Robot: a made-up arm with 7 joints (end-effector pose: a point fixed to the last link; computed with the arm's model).
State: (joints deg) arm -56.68 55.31 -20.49 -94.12 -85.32 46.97 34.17
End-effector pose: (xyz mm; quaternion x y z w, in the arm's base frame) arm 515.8 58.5 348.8 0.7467 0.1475 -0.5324 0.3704
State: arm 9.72 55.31 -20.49 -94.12 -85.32 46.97 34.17
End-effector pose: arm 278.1 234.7 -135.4 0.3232 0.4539 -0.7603 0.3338
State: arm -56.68 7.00 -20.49 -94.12 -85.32 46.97 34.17
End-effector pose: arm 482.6 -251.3 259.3 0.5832 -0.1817 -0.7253 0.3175
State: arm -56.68 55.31 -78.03 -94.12 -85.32 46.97 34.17
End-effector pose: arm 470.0 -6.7 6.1 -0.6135 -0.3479 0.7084 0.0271
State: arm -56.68 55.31 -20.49 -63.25 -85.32 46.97 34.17
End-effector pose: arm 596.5 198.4 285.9 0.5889 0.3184 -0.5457 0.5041
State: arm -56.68 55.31 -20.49 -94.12 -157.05 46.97 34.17
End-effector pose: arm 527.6 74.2 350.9 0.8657 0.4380 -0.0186 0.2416
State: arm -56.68 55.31 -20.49 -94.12 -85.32 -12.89 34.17
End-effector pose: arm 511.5 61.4 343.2 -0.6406 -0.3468 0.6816 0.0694
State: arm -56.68 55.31 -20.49 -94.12 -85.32 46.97 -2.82
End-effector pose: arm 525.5 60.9 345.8 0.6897 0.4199 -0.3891 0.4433
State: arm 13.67 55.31 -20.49 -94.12 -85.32 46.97 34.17
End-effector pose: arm 247.2 240.8 -152.2 0.2931 0.4682 -0.7664 0.3278
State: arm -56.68 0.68 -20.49 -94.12 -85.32 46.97 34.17
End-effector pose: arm 462.0 -289.8 259.7 0.5534 -0.2236 -0.7416 0.3062
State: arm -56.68 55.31 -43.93 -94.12 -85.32 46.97 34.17
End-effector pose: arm 528.7 2.0 212.1 0.7138 0.2367 -0.6233 0.2142
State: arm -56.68 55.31 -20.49 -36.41 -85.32 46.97 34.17
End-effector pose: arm 596.4 326.1 205.0 0.4167 0.4487 -0.5251 0.5910
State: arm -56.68 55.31 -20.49 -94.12 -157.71 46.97 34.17
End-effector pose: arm 527.6 74.4 351.0 0.8652 0.4401 -0.0135 0.2399
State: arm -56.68 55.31 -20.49 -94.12 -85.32 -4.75 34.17
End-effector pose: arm 512.2 60.7 343.6 -0.6662 -0.3241 0.6716 0.0080
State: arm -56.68 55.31 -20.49 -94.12 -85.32 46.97 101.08
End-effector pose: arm 502.0 69.7 352.4 0.6549 -0.3636 -0.6455 0.1492
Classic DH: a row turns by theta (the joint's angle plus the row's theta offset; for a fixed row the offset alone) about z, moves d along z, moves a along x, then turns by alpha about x. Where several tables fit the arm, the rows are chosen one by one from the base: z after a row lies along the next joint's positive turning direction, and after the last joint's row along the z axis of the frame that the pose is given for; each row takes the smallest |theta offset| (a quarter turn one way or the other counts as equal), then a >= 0, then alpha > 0; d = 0 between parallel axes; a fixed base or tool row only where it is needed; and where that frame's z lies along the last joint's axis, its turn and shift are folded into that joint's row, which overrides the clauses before.
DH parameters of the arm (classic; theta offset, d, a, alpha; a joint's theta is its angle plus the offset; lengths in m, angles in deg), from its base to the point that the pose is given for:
base (fixed): 0 0.2466 0.0033 -70
joint 1: 90 -0.0266 0.0079 90
joint 2: 70 0.0081 0.0179 -90
joint 3: -90 -0.3725 0.0396 -90
joint 4: 0 0.0015 -0.0318 90
joint 5: 0 -0.3191 0.0111 -90
joint 6: 0 -0.0079 -0.0044 90
joint 7: -44.85 -0.0051 0.0098 -67.79
tool (fixed): -55.38 0.0143 0 0

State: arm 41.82 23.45 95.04 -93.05 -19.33 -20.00 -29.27
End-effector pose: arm -238.0 436.0 125.7 0.2750 0.5771 -0.4368 0.6329
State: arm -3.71 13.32 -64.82 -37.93 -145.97 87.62 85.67
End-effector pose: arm 127.7 -43.5 -427.8 0.5075 0.0830 -0.8574 0.0211
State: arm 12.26 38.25 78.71 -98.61 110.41 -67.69 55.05
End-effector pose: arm 19.0 499.9 163.4 -0.6563 0.6453 -0.0390 0.3891
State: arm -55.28 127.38 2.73 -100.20 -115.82 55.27 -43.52
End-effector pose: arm 111.6 165.2 716.9 0.3053 0.5046 0.6516 0.4770
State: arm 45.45 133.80 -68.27 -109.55 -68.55 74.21 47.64
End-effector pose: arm -32.1 412.8 164.5 0.0092 -0.7737 0.6305 0.0605
